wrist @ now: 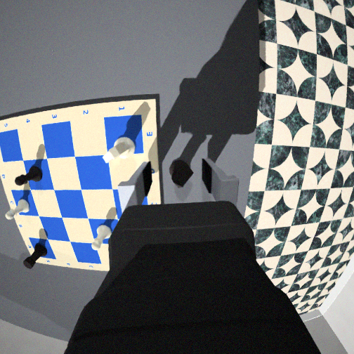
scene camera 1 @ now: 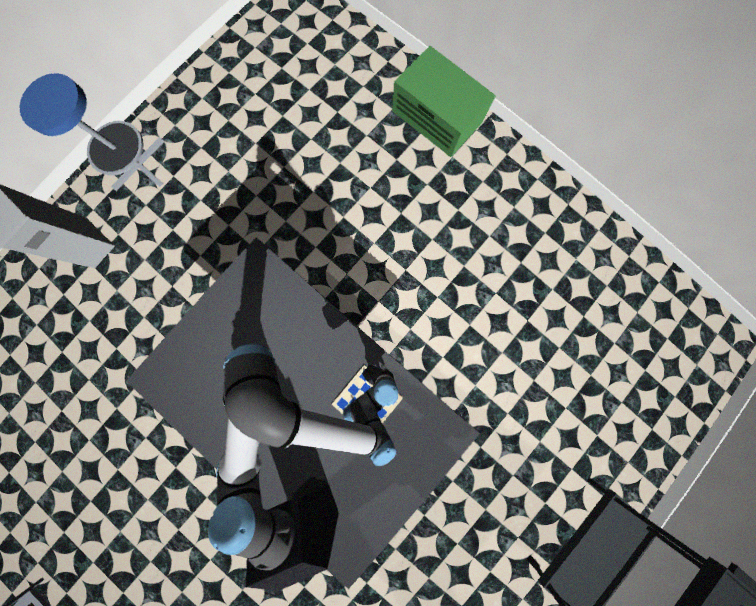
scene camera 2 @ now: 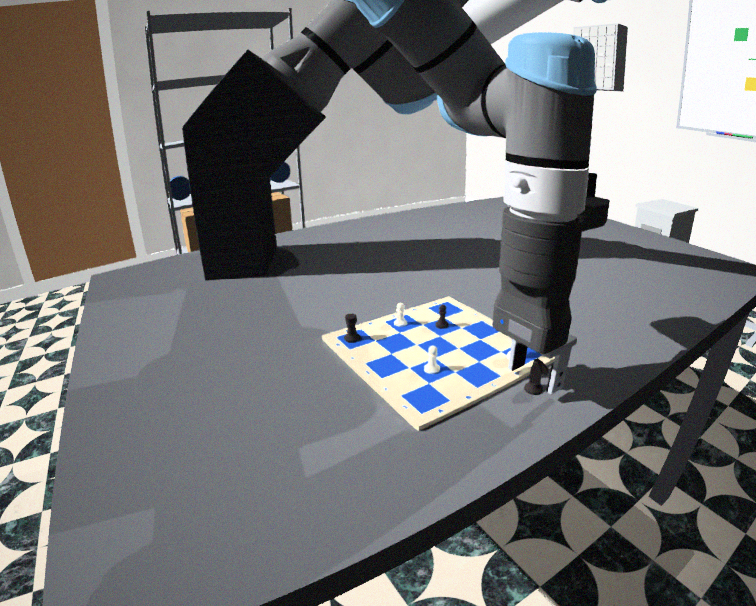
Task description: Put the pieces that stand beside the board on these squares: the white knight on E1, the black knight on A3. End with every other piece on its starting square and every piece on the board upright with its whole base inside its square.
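Frame: origin at the arm's base, x right, y ahead, z up, level; centimetres.
Seen in the pictures: gripper, fingertip midpoint: [scene camera 2: 534, 377]; arm's base, origin of the base link: [scene camera 1: 273, 538] [scene camera 2: 291, 86].
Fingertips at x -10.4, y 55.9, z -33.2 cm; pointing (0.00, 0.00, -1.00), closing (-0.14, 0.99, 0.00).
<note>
Pixels of each thing's top centre, then the offset from my fingertips to it. Level surfaces: height alone.
- black knight, middle of its top: [scene camera 2: 539, 360] dx +0.2, dy +0.4, dz +2.7 cm
- board, middle of its top: [scene camera 2: 437, 346] [scene camera 1: 367, 401] dx +5.5, dy -12.3, dz -0.7 cm
- black rook, middle of its top: [scene camera 2: 350, 316] dx +14.3, dy -19.3, dz +2.6 cm
- black pawn, middle of its top: [scene camera 2: 442, 304] dx +2.0, dy -16.8, dz +2.5 cm
- grey table, its level: dz -1.3 cm
The black knight [scene camera 2: 535, 378] [wrist: 181, 172] stands upright on the table just off the board's rank-1 edge. My gripper [scene camera 2: 536, 371] [wrist: 176, 170] is open, with its fingers low on either side of the black knight; one finger is between the knight and the board. The white knight [wrist: 121, 148] stands upright on E1; the gripper hides it in scene camera 2. The board [scene camera 1: 351, 380] [scene camera 2: 435, 419] [wrist: 98, 114] carries a black rook [scene camera 2: 351, 328] [wrist: 35, 256] on A5, a white pawn [scene camera 2: 400, 314] [wrist: 18, 209] on C5, a black pawn [scene camera 2: 442, 316] [wrist: 29, 176] on D4 and another white pawn [scene camera 2: 432, 359] [wrist: 102, 236] on B2.
The grey table [scene camera 1: 302, 353] [scene camera 2: 220, 378] ends a little beyond the black knight. The white knight stands close to the board-side finger. The arm covers part of the board in scene camera 1. A green cabinet [scene camera 1: 441, 94] and a shelf rack [scene camera 2: 154, 101] stand away from the table.
</note>
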